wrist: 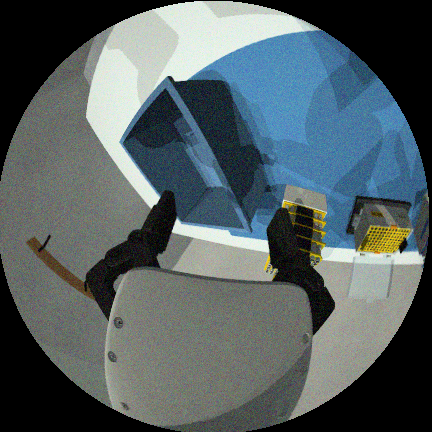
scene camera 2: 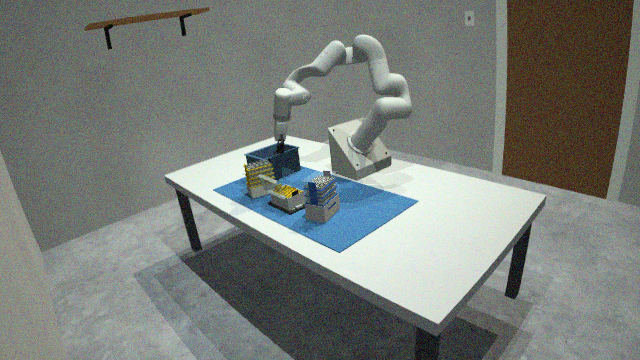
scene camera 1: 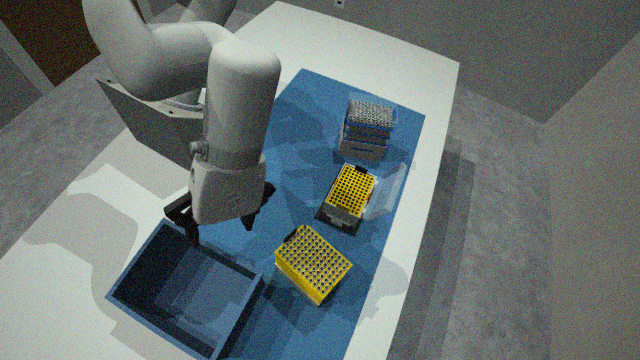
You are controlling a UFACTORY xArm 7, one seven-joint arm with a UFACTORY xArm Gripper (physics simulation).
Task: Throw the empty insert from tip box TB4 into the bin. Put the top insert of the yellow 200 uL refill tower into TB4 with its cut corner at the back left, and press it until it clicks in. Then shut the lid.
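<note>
My gripper (scene camera 1: 221, 235) (scene camera 2: 281, 149) (wrist: 224, 210) is open and empty, with its fingers over the bin (scene camera 1: 240, 315) (scene camera 2: 288, 162) (wrist: 215, 110) near its edge. Tip box TB4 (scene camera 1: 342, 217) (scene camera 2: 287, 202) (wrist: 381, 216) stands in a dark holder in the middle of the row. A yellow insert (scene camera 1: 351, 190) (wrist: 382, 240) with open holes sits in it. Its clear lid (scene camera 1: 387, 195) (wrist: 371, 280) stands open. The yellow refill tower (scene camera 1: 314, 262) (scene camera 2: 259, 179) (wrist: 306, 196) stands between TB4 and the bin, with filled inserts stacked; a finger partly hides it in the wrist view. The cut corners are too small to tell.
A blue-banded refill tower (scene camera 1: 367, 132) (scene camera 2: 322, 200) stands on the other side of TB4. The boxes and towers stand on a blue mat (scene camera 1: 300, 115) (scene camera 2: 370, 220) (wrist: 285, 80) on the white table (scene camera 1: 375, 45) (scene camera 2: 450, 240). A wooden wall shelf (scene camera 2: 150, 18) (wrist: 60, 272) is far off.
</note>
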